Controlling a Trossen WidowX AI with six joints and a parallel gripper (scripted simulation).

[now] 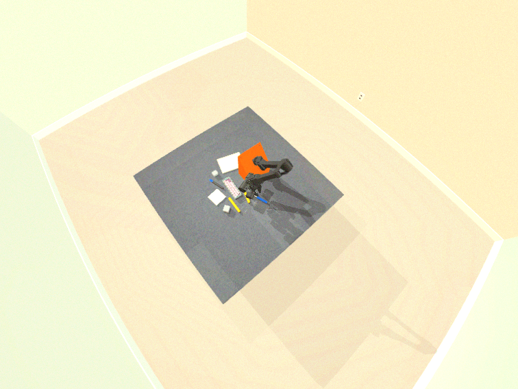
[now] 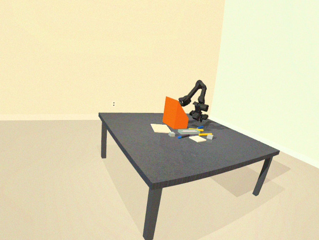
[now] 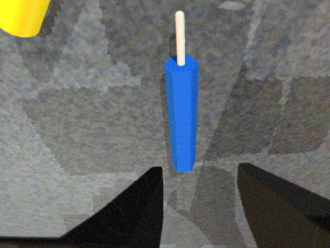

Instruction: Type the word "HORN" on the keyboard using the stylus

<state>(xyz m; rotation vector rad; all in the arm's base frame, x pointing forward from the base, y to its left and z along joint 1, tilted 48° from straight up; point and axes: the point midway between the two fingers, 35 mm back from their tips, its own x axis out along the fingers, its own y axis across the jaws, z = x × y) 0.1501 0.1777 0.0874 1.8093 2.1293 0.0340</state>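
My gripper tip is now 60 mm above the stylus. Also, from my gripper tip: paper sheet (30 mm behind, 410 mm to the right, 60 mm below); then white pad (260 mm ahead, 220 mm to the right, 60 mm below); then blue-tipped pen (200 mm ahead, 340 mm to the right, 60 mm below).
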